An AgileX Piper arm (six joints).
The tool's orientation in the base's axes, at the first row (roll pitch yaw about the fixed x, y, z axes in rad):
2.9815 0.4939 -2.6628
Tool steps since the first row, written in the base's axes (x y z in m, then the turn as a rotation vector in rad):
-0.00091 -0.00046 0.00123 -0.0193 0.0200 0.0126
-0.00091 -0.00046 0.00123 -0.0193 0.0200 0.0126
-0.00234 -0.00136 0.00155 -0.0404 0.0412 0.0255
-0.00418 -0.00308 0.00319 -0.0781 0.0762 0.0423
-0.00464 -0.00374 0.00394 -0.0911 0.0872 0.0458
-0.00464 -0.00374 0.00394 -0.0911 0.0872 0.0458
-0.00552 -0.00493 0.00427 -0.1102 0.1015 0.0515
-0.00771 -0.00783 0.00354 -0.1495 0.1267 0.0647
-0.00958 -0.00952 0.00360 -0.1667 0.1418 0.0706
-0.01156 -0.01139 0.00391 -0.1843 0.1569 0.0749
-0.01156 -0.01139 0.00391 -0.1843 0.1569 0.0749
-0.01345 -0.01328 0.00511 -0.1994 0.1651 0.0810
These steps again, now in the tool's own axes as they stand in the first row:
0.00031 0.00026 -0.00154 0.0010 0.0287 -0.0104
0.00031 0.00026 -0.00154 0.0010 0.0287 -0.0104
0.00165 0.00029 -0.00263 0.0028 0.0593 -0.0213
0.00300 0.00004 -0.00530 0.0101 0.1108 -0.0363
0.00328 -0.00017 -0.00635 0.0141 0.1273 -0.0398
0.00328 -0.00017 -0.00635 0.0141 0.1273 -0.0398
0.00429 -0.00067 -0.00736 0.0205 0.1501 -0.0462
0.00752 -0.00207 -0.00851 0.0348 0.1937 -0.0621
0.00964 -0.00251 -0.00980 0.0393 0.2162 -0.0677
0.01180 -0.00300 -0.01142 0.0449 0.2387 -0.0721
0.01180 -0.00300 -0.01142 0.0449 0.2387 -0.0721
0.01348 -0.00344 -0.01378 0.0505 0.2543 -0.0796

